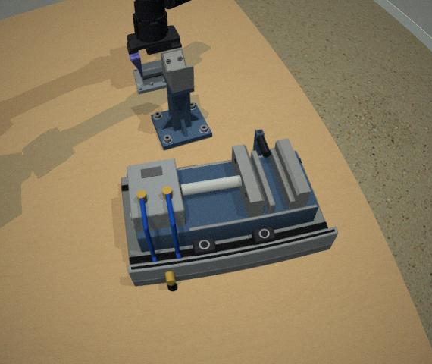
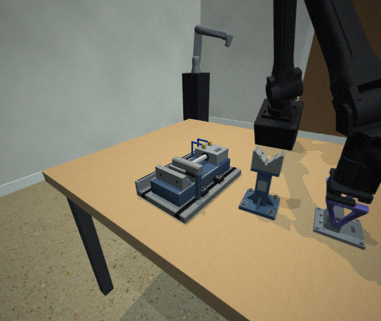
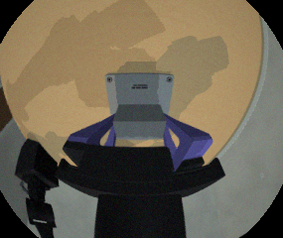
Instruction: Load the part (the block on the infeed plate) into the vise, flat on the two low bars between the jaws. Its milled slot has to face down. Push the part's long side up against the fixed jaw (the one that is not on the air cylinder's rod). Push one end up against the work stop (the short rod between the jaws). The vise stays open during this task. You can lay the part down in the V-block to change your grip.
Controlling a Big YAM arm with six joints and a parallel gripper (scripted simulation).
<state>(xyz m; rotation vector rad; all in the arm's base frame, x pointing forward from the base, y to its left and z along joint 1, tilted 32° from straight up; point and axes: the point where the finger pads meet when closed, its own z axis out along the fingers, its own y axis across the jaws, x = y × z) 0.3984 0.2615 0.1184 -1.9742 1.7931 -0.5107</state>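
Right now the infeed plate is 30 mm below my hand and 10 mm to the left of it. The rest, counted from my hand: grey part 10 mm to the right; then v-block stand 160 mm to the right, 30 mm ahead, 30 mm above; then black work stop 320 mm to the right, 130 mm ahead, 60 mm above.
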